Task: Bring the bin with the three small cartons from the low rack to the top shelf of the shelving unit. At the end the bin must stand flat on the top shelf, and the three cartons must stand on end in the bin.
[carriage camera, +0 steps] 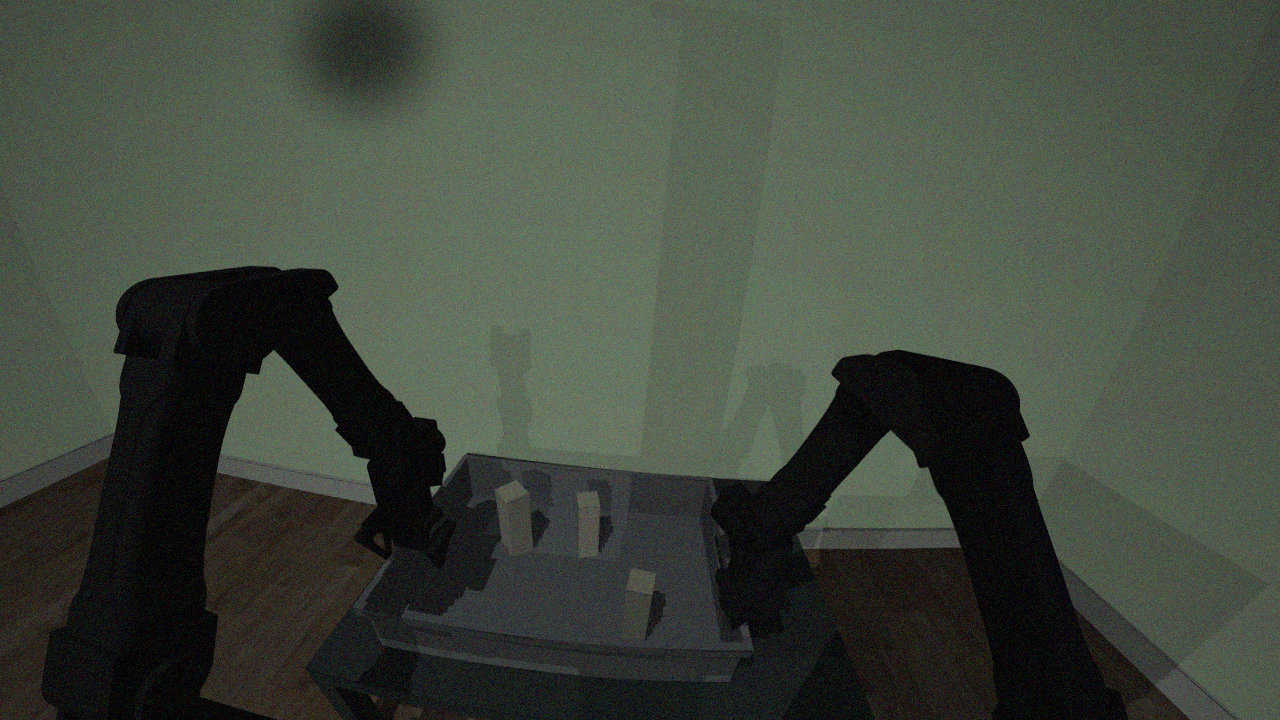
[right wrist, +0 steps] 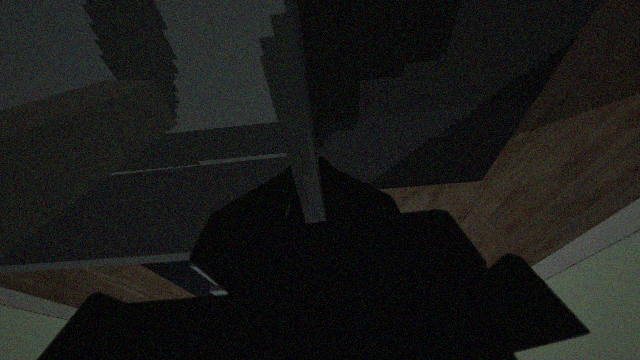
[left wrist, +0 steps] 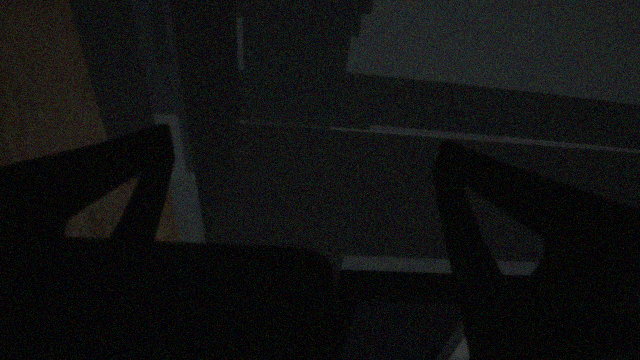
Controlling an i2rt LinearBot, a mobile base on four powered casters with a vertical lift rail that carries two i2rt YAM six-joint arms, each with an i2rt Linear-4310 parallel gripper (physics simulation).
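Frame: origin at the left arm's base, x back, y right, z up, level; metres.
Seen in the pictures: left gripper, between the fingertips: (carriage camera: 414, 561) (left wrist: 308, 148); right gripper, between the fingertips: (carriage camera: 736, 626) (right wrist: 311, 165).
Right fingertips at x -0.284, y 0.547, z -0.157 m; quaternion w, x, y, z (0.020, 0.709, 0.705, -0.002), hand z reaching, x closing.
Pixels of each thing's top centre, then the offset from my right fingertips to it. "spot": a spot on its surface instead. Level surfaces: height alone.
- grey bin, centre of its top: (carriage camera: 570, 533) dx -0.141, dy -0.295, dz +0.034 m
- third carton, a spot on its surface: (carriage camera: 638, 608) spot: dx -0.012, dy -0.162, dz +0.020 m
- Wooden floor, height of its surface: dz -0.391 m
The grey bin (carriage camera: 537, 655) (right wrist: 298, 107) sits on the dark low rack (carriage camera: 792, 676). Three small pale cartons stand on end in it: one carton (carriage camera: 514, 523) at the back left, another carton (carriage camera: 588, 528) right of it, and a third carton (carriage camera: 638, 608) near the front right. My left gripper (carriage camera: 407, 544) (left wrist: 308, 148) is open at the bin's left side; in the left wrist view the left wall's rim runs beside its left-hand fingertip, with no grip on it. My right gripper (carriage camera: 726, 559) (right wrist: 311, 165) is shut on the bin's right wall. Its fingertips are dark in the carriage camera.
A pale green wall (carriage camera: 572, 223) with arm shadows rises behind the rack. Wooden floor (carriage camera: 895, 617) (right wrist: 565, 165) lies at both sides, with a light baseboard (carriage camera: 881, 538) along the wall. The shelving unit does not show in these views. The wrist views are very dark.
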